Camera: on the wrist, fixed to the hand. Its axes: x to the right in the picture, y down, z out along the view.
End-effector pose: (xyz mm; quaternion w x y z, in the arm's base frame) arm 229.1 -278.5 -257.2 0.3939 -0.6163 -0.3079 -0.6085
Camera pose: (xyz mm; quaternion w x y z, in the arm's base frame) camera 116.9 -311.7 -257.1 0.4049 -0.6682 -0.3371 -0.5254
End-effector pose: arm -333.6 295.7 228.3 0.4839 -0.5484 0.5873 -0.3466
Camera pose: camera -390.4 276.8 328.9 0.5640 -0.5407 0.5504 -0.2943
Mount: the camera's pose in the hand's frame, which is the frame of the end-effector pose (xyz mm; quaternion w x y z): -4.4 -79.8 -85.5 0.9947 0.0297 -0.0909 0.0374
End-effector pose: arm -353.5 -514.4 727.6 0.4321 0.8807 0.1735 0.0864
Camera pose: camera -401.8 -408.4 716.7 0.4162 0.9033 0.1029 0.0169
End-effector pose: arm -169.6 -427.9 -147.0 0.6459 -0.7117 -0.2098 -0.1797
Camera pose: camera -214.4 -507.1 -73.3 0.6513 -0.7129 -0.2461 -0.0837
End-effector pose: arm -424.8 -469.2 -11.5 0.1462 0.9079 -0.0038 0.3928
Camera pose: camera -479.0 -370.3 19.9 0.1034 0.9430 -0.0394 0.3138
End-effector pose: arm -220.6 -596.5 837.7 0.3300 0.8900 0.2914 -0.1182
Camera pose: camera -270.2 -493.5 862.6 0.3328 0.8953 0.2231 -0.1948
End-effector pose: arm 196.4 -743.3 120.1 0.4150 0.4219 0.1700 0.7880
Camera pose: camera 169.6 -692.1 18.4 0.3862 0.5100 0.1390 0.7559
